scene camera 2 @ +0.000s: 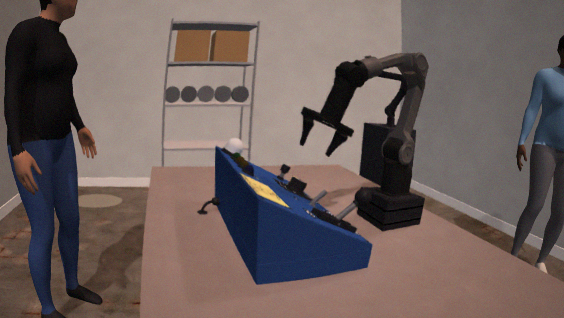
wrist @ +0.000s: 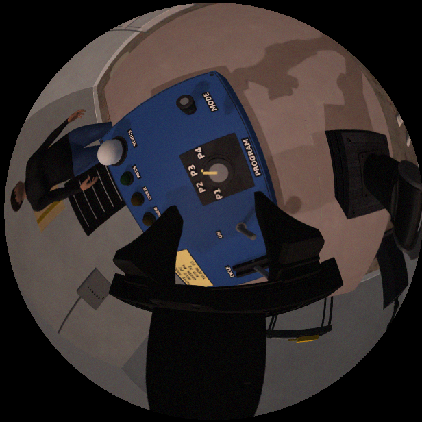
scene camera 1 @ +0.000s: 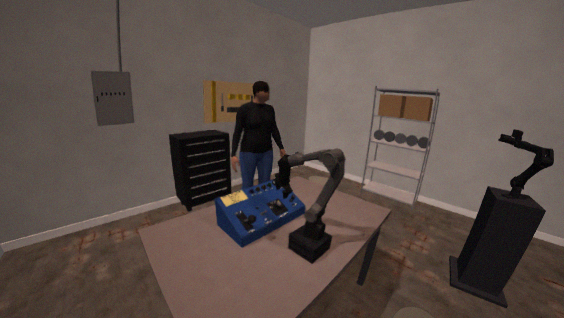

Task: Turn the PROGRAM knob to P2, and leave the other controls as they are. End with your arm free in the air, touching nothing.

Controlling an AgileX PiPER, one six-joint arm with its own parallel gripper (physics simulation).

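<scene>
The blue console (scene camera 1: 230,224) (scene camera 2: 305,250) (wrist: 160,125) stands on the table. Its PROGRAM knob (scene camera 1: 276,204) (scene camera 2: 297,186) (wrist: 219,173) sits on a dark square plate marked P1 to P4. In the wrist view the knob's yellow pointer line points at the P3 label (wrist: 193,171); the P2 label (wrist: 200,186) is beside it. My gripper (scene camera 1: 283,190) (scene camera 2: 315,149) (wrist: 215,207) is open and empty. It hangs in the air above the console, apart from the knob. In scene camera 1 the arm's gripper hides part of the console's back right.
The MODE knob (scene camera 2: 285,169) (wrist: 186,103), a toggle switch (scene camera 2: 318,197) (wrist: 245,231) and a ball-ended lever (scene camera 2: 348,209) flank the PROGRAM knob. A white dome (scene camera 2: 233,145) (wrist: 110,152) and small lamps line the console's back edge. A person (scene camera 1: 257,130) (scene camera 2: 42,85) stands behind the table.
</scene>
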